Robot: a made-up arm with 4 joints.
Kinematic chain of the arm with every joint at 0, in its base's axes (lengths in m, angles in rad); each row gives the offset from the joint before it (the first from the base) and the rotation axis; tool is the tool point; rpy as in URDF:
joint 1: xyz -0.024 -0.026 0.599 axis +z
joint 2: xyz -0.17 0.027 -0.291 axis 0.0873 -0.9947 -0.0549
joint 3: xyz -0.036 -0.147 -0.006 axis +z
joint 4: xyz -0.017 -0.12 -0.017 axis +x
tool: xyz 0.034 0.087 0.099 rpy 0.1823 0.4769 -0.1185
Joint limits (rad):
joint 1: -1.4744..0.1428
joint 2: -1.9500..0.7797
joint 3: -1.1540..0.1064
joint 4: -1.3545..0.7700
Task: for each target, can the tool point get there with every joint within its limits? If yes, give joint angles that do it. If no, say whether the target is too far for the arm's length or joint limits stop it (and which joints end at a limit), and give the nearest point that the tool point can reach.
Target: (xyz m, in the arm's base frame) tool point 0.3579 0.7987 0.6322
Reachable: no: too far | nearest point -0.2417 0.2858 0.3901 | short by 0.825 m
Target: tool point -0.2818 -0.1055 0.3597
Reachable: yes | joints -0.2796 0.2065 -0.8751 -0.1191
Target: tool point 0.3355 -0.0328 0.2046
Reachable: no: joint limits stop it (at a limit: joint 1, joint 2, joint 3) | nearest point 0.0058 -0.1728 0.3857 | short by 0.401 m
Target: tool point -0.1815 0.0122 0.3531
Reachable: yes | joints -1.2400 -1.4213 -0.3700 -0.1069
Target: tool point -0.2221 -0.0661 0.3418
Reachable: yes | joints -0.4282 -0.6832 -0.2677 -0.5141
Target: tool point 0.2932 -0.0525 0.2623
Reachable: no: joint limits stop it (at a limit: joint 1, joint 2, joint 3) | nearest point 0.0099 -0.1748 0.3922 | short by 0.335 m
